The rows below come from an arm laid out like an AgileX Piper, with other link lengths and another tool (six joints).
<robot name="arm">
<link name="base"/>
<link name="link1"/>
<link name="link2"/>
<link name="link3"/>
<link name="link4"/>
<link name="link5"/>
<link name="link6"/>
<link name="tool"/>
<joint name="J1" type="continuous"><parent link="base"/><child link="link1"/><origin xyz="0 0 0.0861" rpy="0 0 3.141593"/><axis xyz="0 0 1"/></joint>
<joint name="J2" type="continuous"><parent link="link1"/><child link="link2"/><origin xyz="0 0 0" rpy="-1.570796 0 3.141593"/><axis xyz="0 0 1"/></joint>
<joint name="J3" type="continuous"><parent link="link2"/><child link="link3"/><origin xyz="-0.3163 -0.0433 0" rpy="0 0 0"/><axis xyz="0 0 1"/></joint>
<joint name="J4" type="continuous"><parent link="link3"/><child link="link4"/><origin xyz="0.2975 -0.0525 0" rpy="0.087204 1.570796 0"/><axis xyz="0 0 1"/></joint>
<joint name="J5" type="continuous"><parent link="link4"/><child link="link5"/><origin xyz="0 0 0" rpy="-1.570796 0 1.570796"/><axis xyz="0 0 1"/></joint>
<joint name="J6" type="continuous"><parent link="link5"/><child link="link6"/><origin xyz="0 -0.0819 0" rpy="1.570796 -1.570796 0"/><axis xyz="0 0 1"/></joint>
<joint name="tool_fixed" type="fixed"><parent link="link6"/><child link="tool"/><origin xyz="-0.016 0.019 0.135" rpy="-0.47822 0 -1.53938"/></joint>
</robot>
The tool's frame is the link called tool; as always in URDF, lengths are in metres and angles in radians. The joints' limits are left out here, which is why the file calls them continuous.
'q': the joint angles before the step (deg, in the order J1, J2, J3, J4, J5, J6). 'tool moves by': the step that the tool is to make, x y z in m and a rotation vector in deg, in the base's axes. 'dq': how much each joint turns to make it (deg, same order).
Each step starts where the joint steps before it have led.
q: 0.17 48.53 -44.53 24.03 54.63 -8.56
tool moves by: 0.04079 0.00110 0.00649 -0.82 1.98 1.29
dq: 0.00 9.51 -6.96 0.18 0.01 -1.73
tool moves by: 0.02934 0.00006 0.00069 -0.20 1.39 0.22
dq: 0.00 6.36 -4.75 0.00 -0.11 -0.35
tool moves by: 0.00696 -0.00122 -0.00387 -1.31 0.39 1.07
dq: 0.00 1.69 -0.85 -0.60 -0.01 -1.33
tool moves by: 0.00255 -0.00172 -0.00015 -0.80 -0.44 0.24
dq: 0.00 0.28 -0.12 -0.53 -0.48 -0.49
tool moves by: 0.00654 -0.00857 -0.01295 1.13 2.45 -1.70
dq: -2.02 2.27 -0.07 1.26 0.41 -0.34
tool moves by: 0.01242 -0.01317 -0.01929 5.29 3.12 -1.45
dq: -5.76 4.33 0.00 7.63 1.68 -5.81
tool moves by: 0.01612 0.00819 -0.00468 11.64 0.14 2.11
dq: -5.51 5.08 -0.32 15.18 4.44 -10.91
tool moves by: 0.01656 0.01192 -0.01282 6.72 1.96 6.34
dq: -1.67 7.74 -3.23 6.66 6.70 -7.54
